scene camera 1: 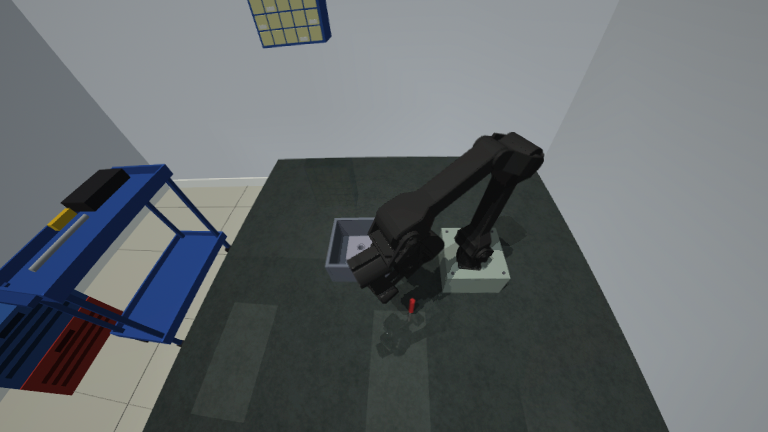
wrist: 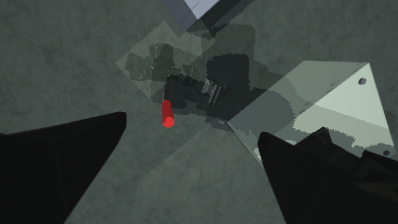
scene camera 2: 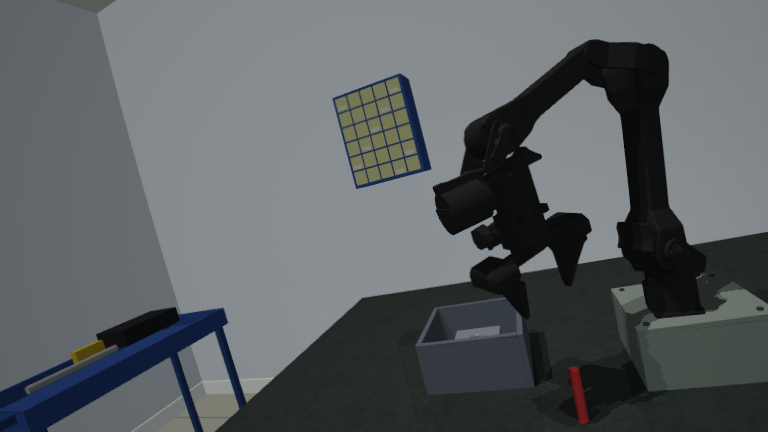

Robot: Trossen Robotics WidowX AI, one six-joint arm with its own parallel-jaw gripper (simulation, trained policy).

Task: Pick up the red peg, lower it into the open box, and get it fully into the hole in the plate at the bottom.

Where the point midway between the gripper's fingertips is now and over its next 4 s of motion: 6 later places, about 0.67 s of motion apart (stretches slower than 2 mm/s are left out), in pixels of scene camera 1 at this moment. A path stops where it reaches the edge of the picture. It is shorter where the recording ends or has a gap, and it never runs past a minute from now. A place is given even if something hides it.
The gripper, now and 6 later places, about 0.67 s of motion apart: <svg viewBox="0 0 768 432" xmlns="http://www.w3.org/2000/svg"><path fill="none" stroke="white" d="M407 274L415 292L412 304L413 301L395 286L373 259L360 241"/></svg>
